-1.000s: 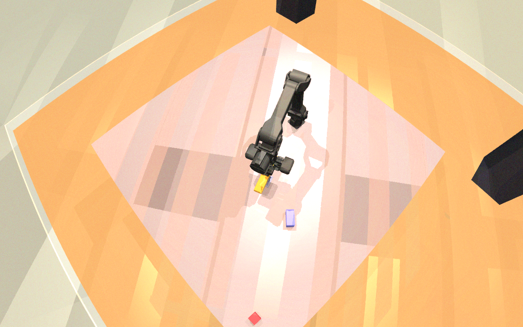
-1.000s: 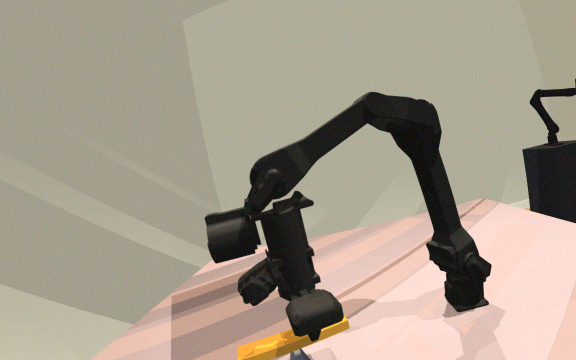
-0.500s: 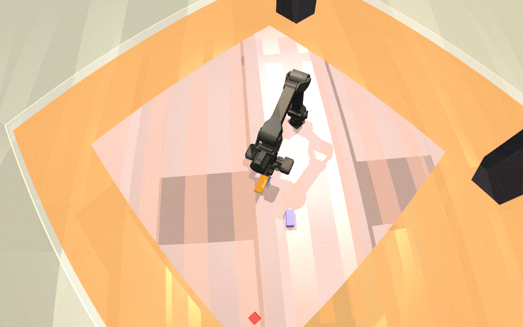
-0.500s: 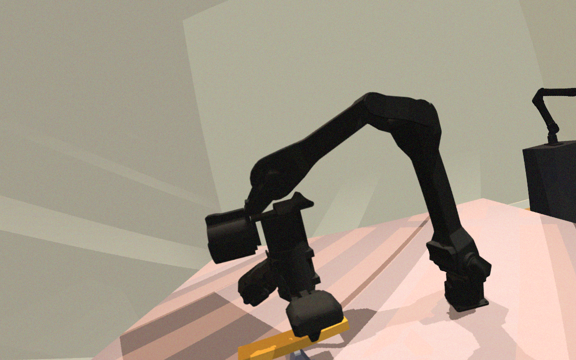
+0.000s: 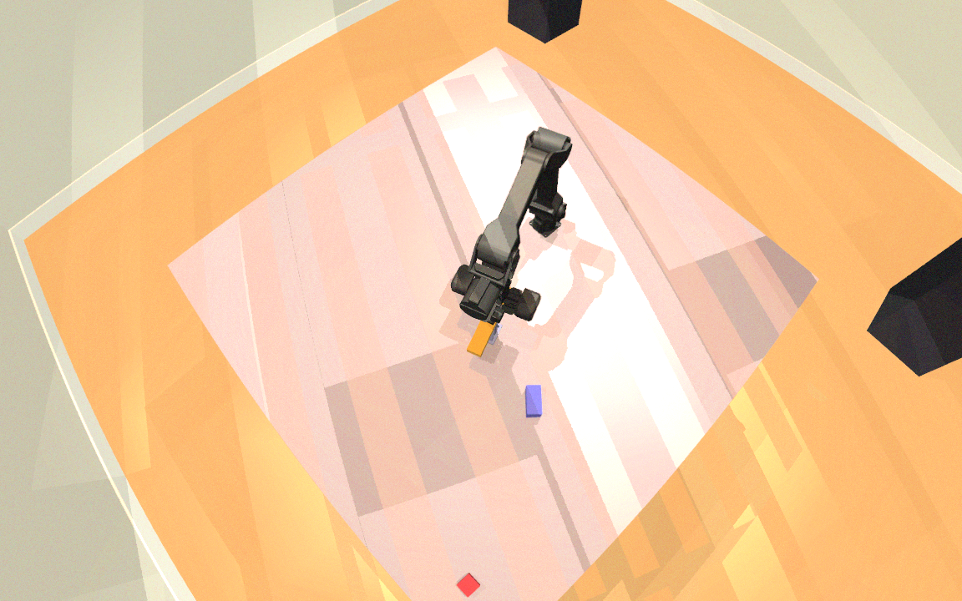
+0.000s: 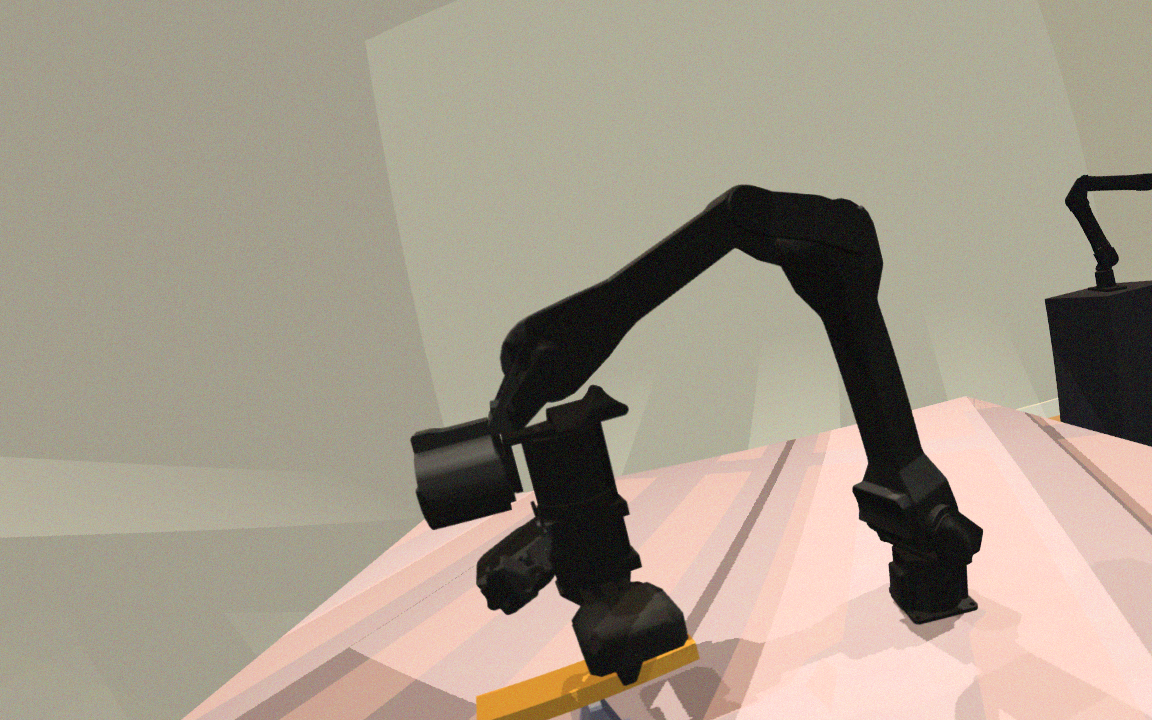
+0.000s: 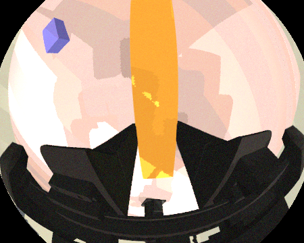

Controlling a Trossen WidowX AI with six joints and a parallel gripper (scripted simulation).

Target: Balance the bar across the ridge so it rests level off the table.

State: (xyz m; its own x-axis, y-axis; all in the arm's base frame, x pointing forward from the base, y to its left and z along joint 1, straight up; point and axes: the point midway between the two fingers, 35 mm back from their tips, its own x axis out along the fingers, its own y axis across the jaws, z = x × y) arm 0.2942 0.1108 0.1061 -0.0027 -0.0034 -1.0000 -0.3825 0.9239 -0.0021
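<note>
Right now my gripper tip is 30 mm short of the orange bar and 10 mm to the right of it. The rest, counted from my gripper tip: small red block (450 mm ahead, 390 mm to the left, 60 mm below); then purple block (80 mm ahead, 200 mm to the left, 60 mm below).
</note>
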